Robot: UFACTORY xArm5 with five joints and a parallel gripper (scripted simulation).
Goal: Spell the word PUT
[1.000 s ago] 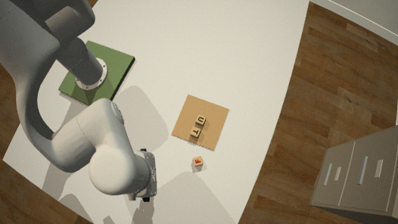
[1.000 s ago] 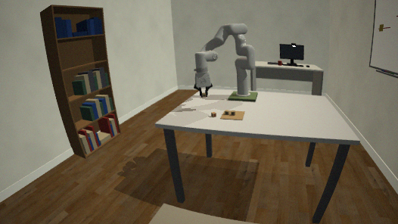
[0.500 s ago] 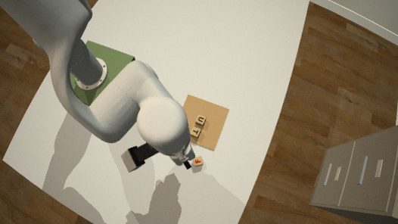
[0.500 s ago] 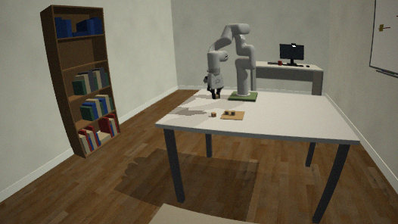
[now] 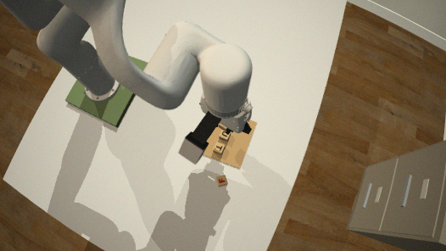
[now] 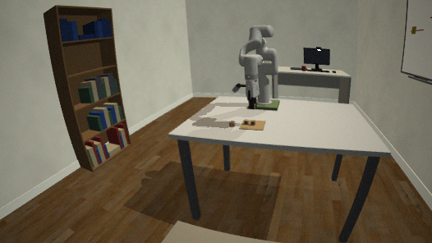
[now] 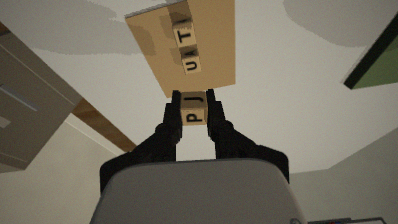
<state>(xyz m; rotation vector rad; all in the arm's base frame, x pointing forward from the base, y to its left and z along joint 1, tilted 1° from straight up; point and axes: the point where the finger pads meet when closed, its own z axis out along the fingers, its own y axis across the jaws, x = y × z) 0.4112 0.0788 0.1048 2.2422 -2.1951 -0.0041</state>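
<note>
The mat lies 120 mm below my hand. From my hand the other things lie so: F block 60 mm ahead, 110 mm to the right, 110 mm below; wooden block 10 mm below.
</note>
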